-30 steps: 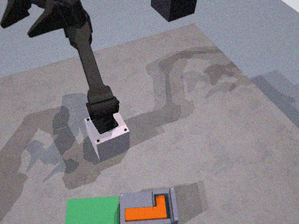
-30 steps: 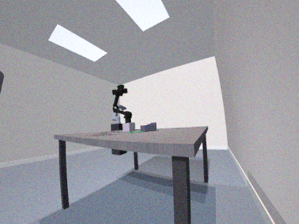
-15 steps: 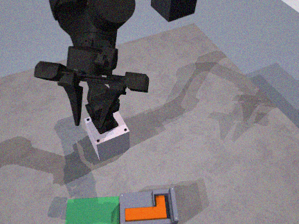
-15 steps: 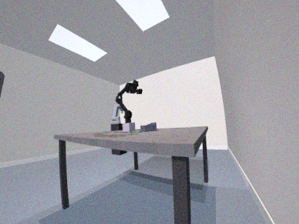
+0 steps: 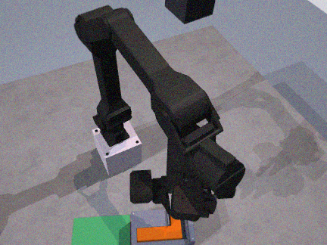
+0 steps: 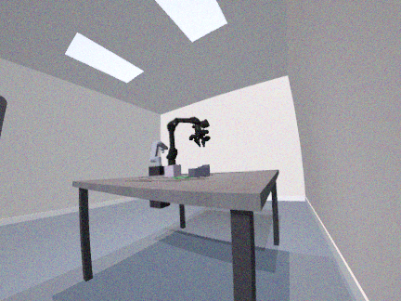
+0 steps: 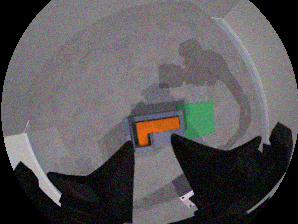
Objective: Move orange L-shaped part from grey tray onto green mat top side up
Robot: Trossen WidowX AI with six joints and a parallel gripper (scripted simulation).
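The orange L-shaped part lies 180 mm below my gripper tip and 30 mm behind it. The rest, counted from my gripper tip: green mat: 250 mm below, 150 mm to the right, 110 mm behind.
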